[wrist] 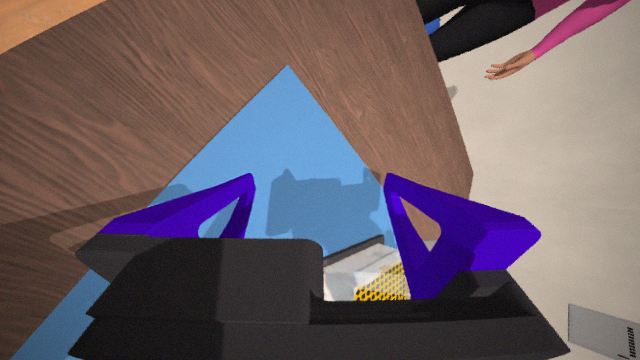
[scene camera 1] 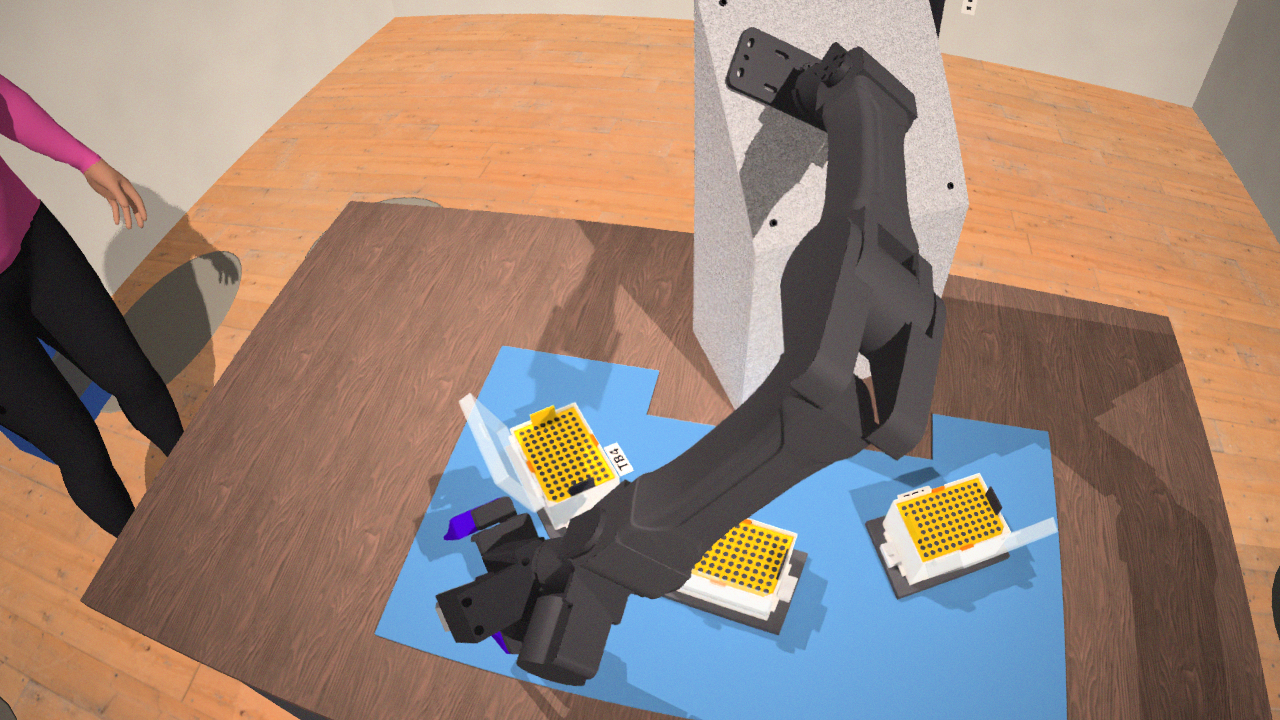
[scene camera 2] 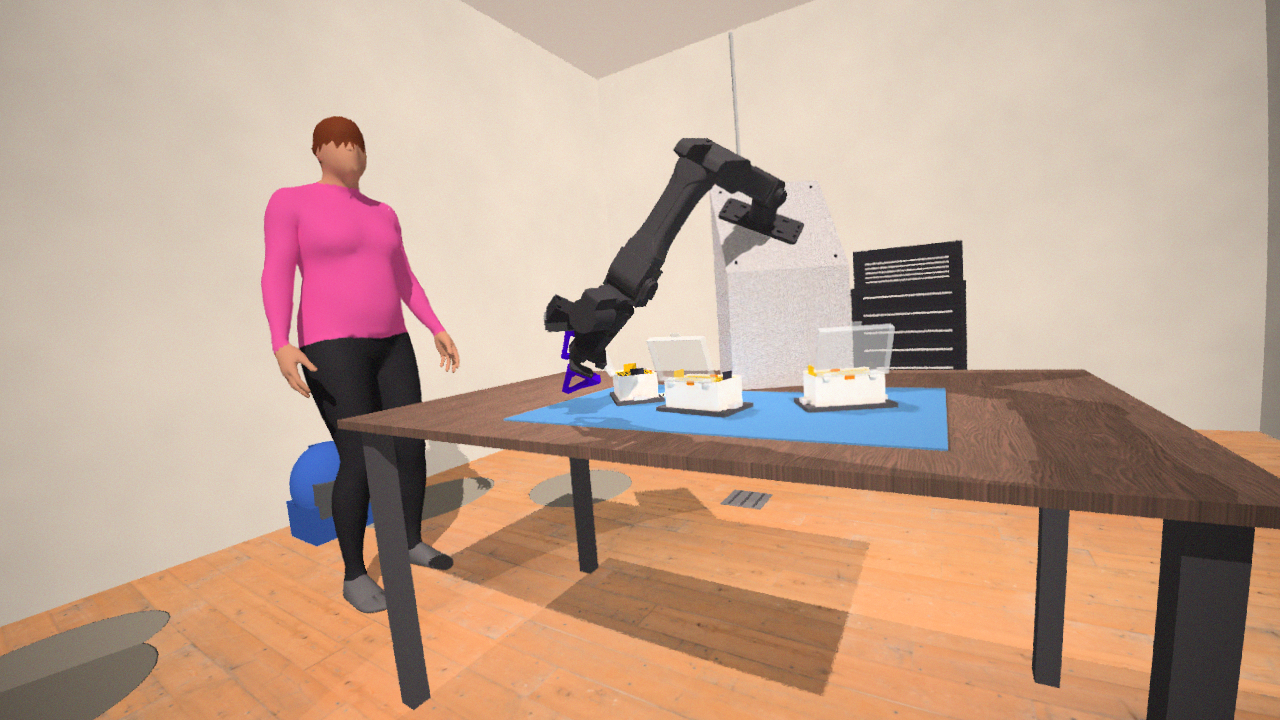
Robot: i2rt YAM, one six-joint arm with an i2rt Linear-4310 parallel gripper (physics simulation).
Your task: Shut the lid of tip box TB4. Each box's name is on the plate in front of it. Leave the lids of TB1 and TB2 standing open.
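Places are measured from the arm's base along level axes (x back, y up, z left), in centimetres.
Pixels of known places: gripper, fingertip midpoint: [wrist: 319, 180] [scene camera 1: 466, 579] [scene camera 2: 564, 374]; arm's base at its link origin: [scene camera 1: 817, 94] [scene camera 2: 760, 221].
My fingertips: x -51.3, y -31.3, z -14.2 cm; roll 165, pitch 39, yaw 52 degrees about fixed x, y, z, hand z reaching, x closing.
Observation:
Ahead of a thing's pixels: the offset from my fingertips to its top centre. "spot": to the spot under its first point. Level surfaces: height alone.
Tip box TB4 {dx +20.4, dy -1.5, dz -0.1 cm} [scene camera 1: 565, 454] [scene camera 2: 635, 386] is white with a yellow tip rack; its nameplate {spot: dx +24.9, dy -7.9, dz +2.8 cm} [scene camera 1: 617, 458] reads TB4. Its clear lid {spot: dx +11.9, dy +6.4, dz -3.7 cm} [scene camera 1: 490, 447] stands open on the box's left side in scene camera 1, and is mostly hidden behind the gripper in scene camera 2. A white box with a yellow rack {spot: dx +11.5, dy +0.8, dz +1.1 cm} [wrist: 377, 289], seemingly TB4, partly shows beside the right finger in the wrist view. My gripper [scene camera 1: 479, 585] [scene camera 2: 565, 374] [wrist: 319, 180] is open and empty, above the mat beside TB4 and its lid. Contact with the lid cannot be told.
Two more boxes are on the blue mat {dy -8.1 cm} [scene camera 1: 895, 644] [scene camera 2: 913, 429]: a middle one [scene camera 1: 747, 562] [scene camera 2: 702, 394], partly under my arm, its lid {spot: dx +9.1, dy +3.4, dz +23.4 cm} [scene camera 2: 680, 354] open, and a right one [scene camera 1: 953, 519] [scene camera 2: 844, 388], its lid {dx +26.3, dy +7.3, dz +47.2 cm} [scene camera 1: 1029, 534] [scene camera 2: 856, 347] open. Their names are unreadable. A person [scene camera 2: 349, 259] stands beyond the table.

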